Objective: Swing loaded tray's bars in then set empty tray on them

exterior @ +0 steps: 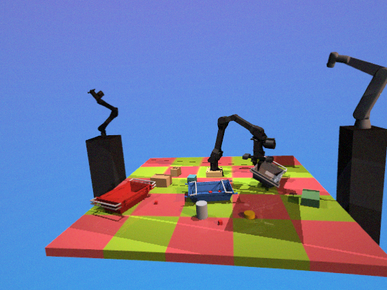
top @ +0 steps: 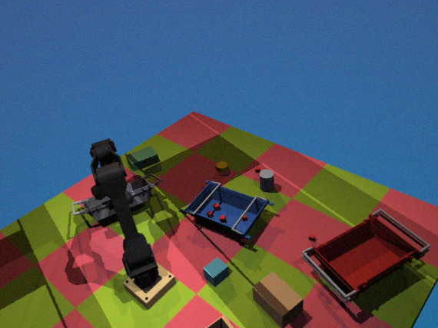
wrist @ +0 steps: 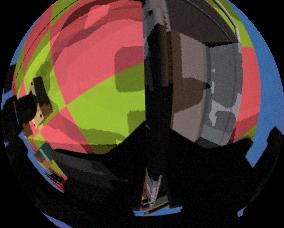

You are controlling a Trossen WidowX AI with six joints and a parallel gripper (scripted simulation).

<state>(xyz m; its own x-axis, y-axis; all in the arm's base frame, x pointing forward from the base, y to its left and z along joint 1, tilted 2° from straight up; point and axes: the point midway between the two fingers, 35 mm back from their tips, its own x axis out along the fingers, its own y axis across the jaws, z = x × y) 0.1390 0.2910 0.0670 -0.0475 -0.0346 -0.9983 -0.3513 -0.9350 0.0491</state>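
Right now the grey tray is 70 mm to the left of my gripper tip and 30 mm ahead of it. The rest, counted from my gripper tip: yellow disc (440 mm ahead, 90 mm to the right, 60 mm below); teal cube (430 mm to the right, 50 mm below, 20 mm ahead); green box (270 mm ahead, 230 mm to the left, 50 mm below).
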